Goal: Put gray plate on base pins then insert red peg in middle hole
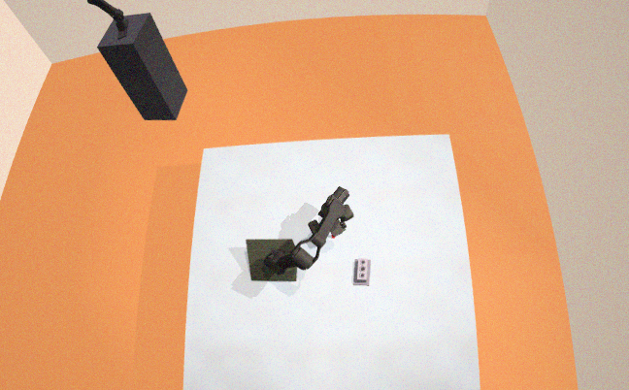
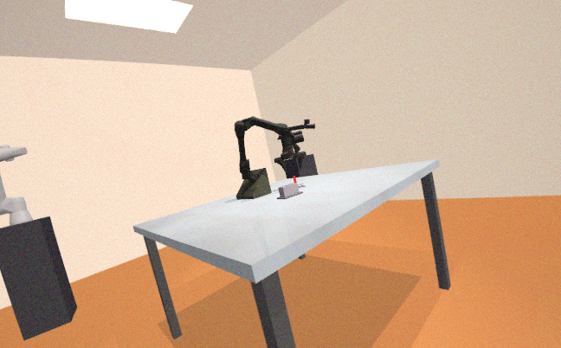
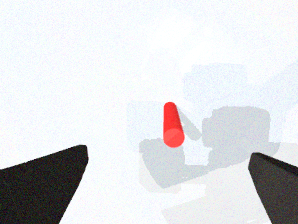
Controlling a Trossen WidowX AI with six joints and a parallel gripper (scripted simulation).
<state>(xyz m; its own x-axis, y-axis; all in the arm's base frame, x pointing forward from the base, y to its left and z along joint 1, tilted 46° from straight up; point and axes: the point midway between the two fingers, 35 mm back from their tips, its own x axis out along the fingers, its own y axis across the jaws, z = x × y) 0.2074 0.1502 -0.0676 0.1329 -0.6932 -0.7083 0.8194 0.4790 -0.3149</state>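
Right now the red peg is 70 mm below my gripper tip. From my gripper tip the other things lie so: gray plate 160 mm to the right, 150 mm ahead, 60 mm below; then base 160 mm to the right, 150 mm ahead, 100 mm below.
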